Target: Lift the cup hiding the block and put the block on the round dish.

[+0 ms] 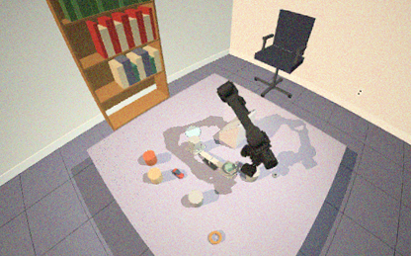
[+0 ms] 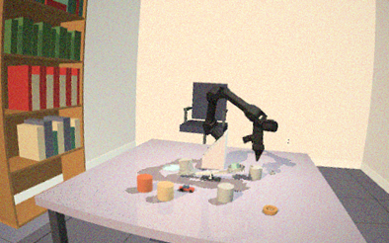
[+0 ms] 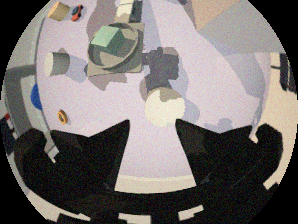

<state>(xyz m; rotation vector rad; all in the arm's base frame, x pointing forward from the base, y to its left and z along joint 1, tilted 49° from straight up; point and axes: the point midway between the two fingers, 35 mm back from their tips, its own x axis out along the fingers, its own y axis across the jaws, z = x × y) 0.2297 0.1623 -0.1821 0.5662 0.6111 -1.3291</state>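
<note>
The green block is 100 mm to the right of my gripper tip, 70 mm ahead of it and 20 mm below it. Round my gripper tip: yellow cylinder: 370 mm ahead, 340 mm to the right, 70 mm below; round dish: 480 mm to the right, 110 mm below; red toy car: 300 mm to the right, 260 mm ahead, 100 mm below.
</note>
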